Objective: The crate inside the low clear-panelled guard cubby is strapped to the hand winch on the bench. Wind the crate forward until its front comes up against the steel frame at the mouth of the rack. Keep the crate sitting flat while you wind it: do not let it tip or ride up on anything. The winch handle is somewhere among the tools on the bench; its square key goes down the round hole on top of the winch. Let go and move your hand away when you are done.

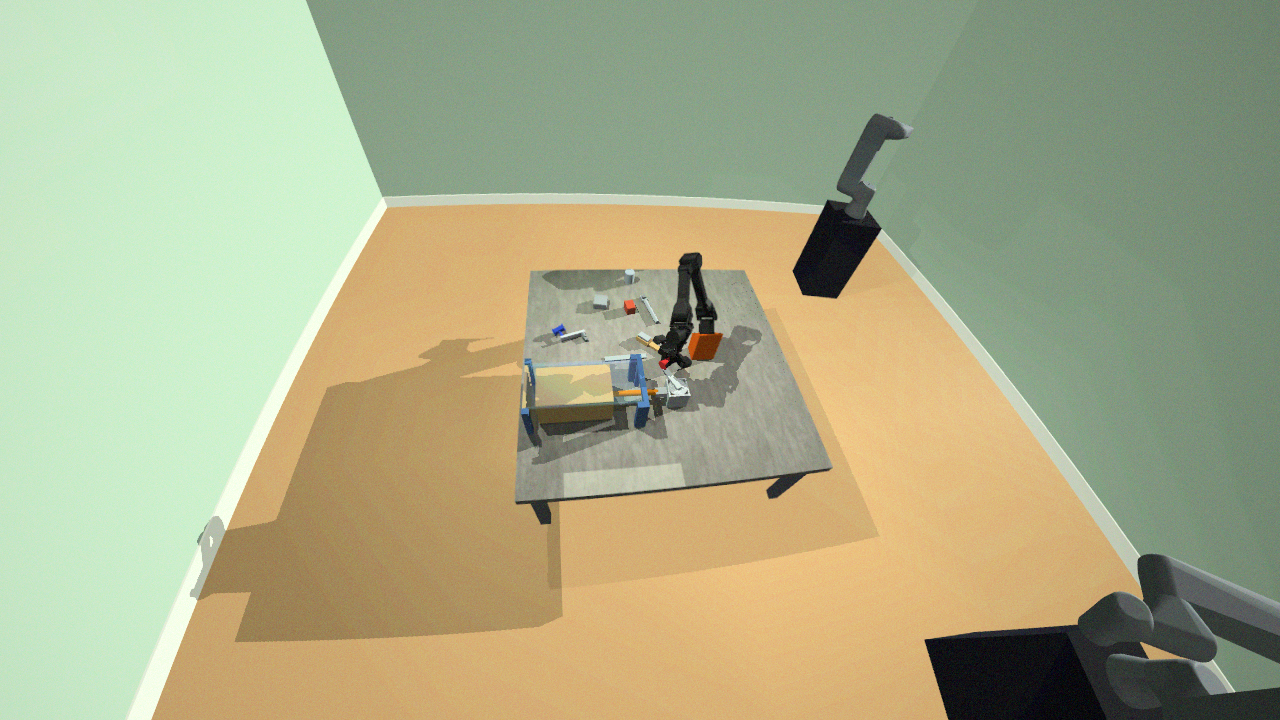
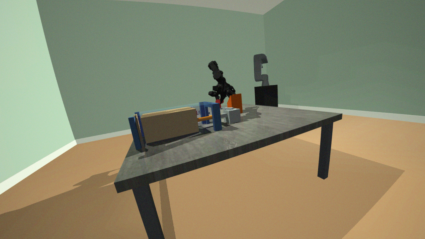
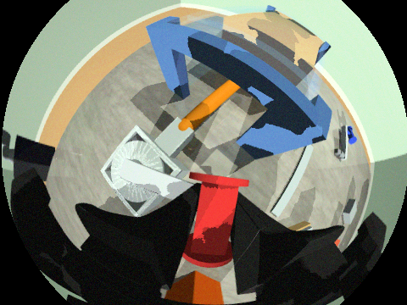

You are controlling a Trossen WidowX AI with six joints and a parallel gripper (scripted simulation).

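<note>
My gripper tip is 8 cm past the grey winch, 6 cm to the right of it and 10 cm above it. The rest, counted from my gripper tip: tan-handled tool 3 cm ahead, 22 cm to the right, 11 cm below; then red knob 1 cm behind, 1 cm to the right; then grey bar 15 cm ahead, 14 cm to the right, 13 cm below.
</note>
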